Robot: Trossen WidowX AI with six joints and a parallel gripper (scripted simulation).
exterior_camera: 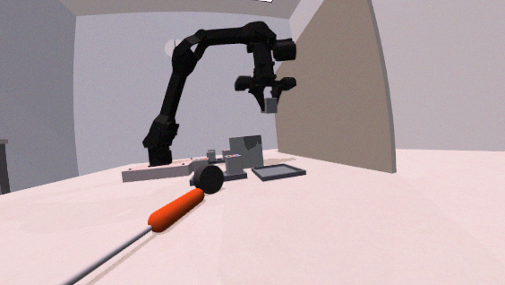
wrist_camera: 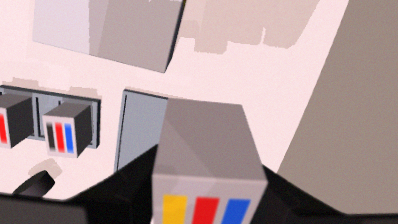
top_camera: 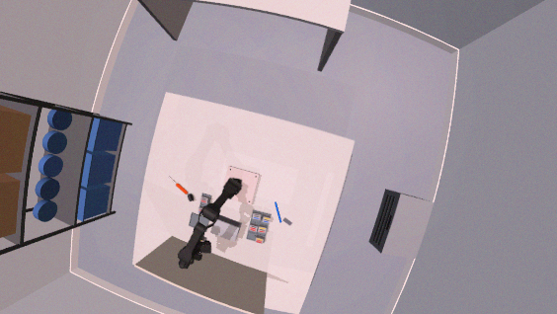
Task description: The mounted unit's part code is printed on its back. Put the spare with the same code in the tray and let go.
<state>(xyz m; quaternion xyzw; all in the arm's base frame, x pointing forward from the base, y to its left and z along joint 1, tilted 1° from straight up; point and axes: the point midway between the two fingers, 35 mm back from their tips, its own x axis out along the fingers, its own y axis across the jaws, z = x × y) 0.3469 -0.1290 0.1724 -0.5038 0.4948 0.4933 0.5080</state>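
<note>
My gripper tip is now 160 mm above the grey tray, 80 mm to the left of it and 40 mm past it. Round my gripper tip: mounted grey unit: 120 mm to the left, 120 mm below, 60 mm behind; tan wall panel: 180 mm ahead, 70 mm to the left, 60 mm above; black tape roll: 200 mm behind, 150 mm to the right, 140 mm below.
</note>
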